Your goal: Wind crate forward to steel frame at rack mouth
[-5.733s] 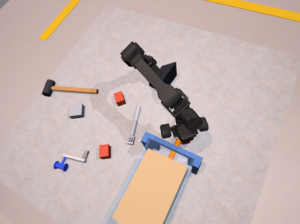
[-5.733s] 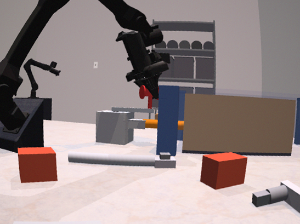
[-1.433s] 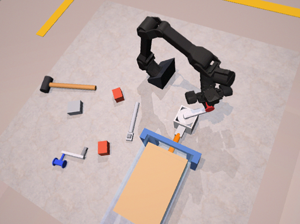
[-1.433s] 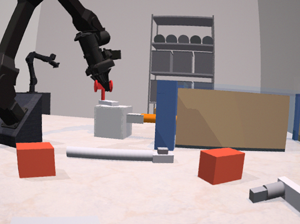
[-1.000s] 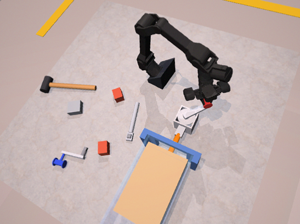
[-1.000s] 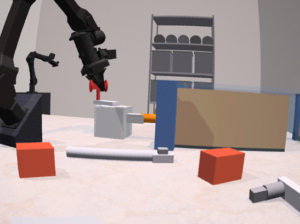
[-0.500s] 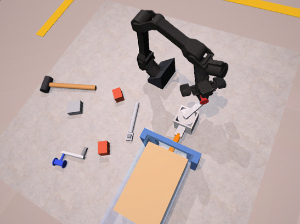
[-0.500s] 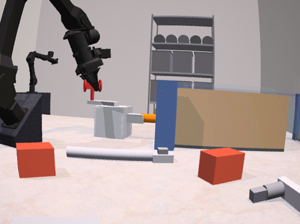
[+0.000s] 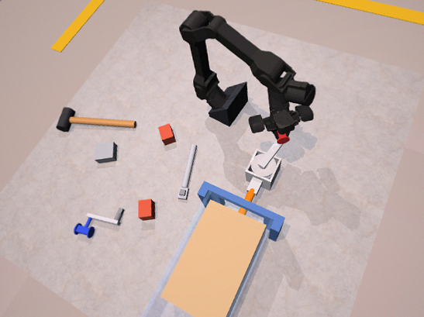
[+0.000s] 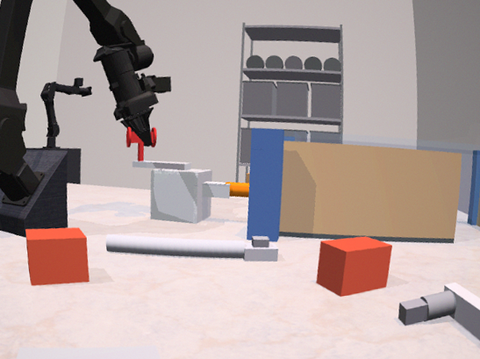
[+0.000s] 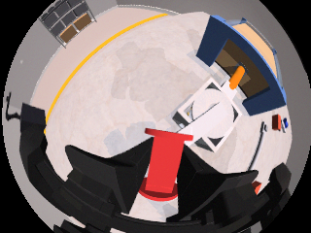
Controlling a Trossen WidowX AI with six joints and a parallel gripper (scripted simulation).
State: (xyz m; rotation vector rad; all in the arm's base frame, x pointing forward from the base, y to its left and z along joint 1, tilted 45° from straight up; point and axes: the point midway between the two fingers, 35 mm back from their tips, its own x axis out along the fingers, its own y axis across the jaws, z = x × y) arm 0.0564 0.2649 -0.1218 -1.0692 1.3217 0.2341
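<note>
Right now my gripper tip is 250 mm short of the frame and 30 mm above it. Also, from my gripper tip: red knob (10 mm to the right, 10 mm behind); grey winch (100 mm below, 70 mm ahead, 30 mm to the right); crank handle (30 mm below, 30 mm ahead, 10 mm to the right).
</note>
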